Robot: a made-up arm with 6 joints. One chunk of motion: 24 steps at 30 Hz.
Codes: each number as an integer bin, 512 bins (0 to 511) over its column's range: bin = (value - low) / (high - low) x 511, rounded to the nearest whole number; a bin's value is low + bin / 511 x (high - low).
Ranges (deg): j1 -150.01..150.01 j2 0..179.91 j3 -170..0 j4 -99.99..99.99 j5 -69.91..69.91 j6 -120.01..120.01
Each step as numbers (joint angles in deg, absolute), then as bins.
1 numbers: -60.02 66.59 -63.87 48.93 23.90 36.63
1 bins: 153 189 319 381 343 333
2 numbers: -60.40 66.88 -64.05 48.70 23.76 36.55
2 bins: 153 190 318 380 342 333
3 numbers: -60.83 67.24 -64.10 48.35 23.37 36.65
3 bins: 152 191 318 379 341 334
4 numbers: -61.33 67.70 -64.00 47.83 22.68 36.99
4 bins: 151 192 319 378 338 334
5 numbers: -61.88 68.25 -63.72 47.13 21.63 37.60
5 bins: 150 194 319 376 335 336
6 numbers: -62.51 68.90 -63.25 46.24 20.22 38.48
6 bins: 149 196 321 374 329 337
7 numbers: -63.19 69.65 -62.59 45.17 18.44 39.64
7 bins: 148 198 323 371 323 340
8 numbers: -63.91 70.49 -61.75 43.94 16.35 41.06
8 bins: 147 200 325 368 315 343
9 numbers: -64.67 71.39 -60.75 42.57 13.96 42.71
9 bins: 145 203 328 364 307 346
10 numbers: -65.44 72.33 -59.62 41.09 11.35 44.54
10 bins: 144 205 332 360 297 350
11 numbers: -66.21 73.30 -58.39 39.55 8.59 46.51
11 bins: 143 208 335 357 287 355
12 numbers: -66.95 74.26 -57.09 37.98 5.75 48.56
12 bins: 141 211 339 353 277 359
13 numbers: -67.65 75.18 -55.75 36.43 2.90 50.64
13 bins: 140 214 343 349 266 363
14 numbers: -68.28 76.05 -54.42 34.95 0.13 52.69
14 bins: 139 216 347 345 256 368
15 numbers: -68.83 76.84 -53.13 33.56 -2.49 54.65
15 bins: 138 218 351 341 246 372
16 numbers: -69.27 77.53 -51.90 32.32 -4.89 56.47
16 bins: 138 220 355 338 238 376
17 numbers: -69.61 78.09 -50.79 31.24 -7.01 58.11
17 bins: 137 222 358 335 230 379
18 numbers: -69.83 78.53 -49.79 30.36 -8.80 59.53
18 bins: 137 223 361 333 223 382
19 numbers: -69.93 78.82 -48.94 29.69 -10.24 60.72
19 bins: 136 224 364 331 218 385
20 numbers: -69.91 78.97 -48.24 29.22 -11.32 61.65
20 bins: 136 224 366 330 214 387
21 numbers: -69.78 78.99 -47.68 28.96 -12.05 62.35
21 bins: 137 224 368 330 211 388
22 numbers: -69.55 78.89 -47.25 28.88 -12.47 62.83
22 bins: 137 224 369 329 210 389
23 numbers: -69.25 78.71 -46.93 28.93 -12.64 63.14
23 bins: 138 224 370 329 209 390
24 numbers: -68.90 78.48 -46.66 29.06 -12.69 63.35
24 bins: 138 223 371 330 209 390
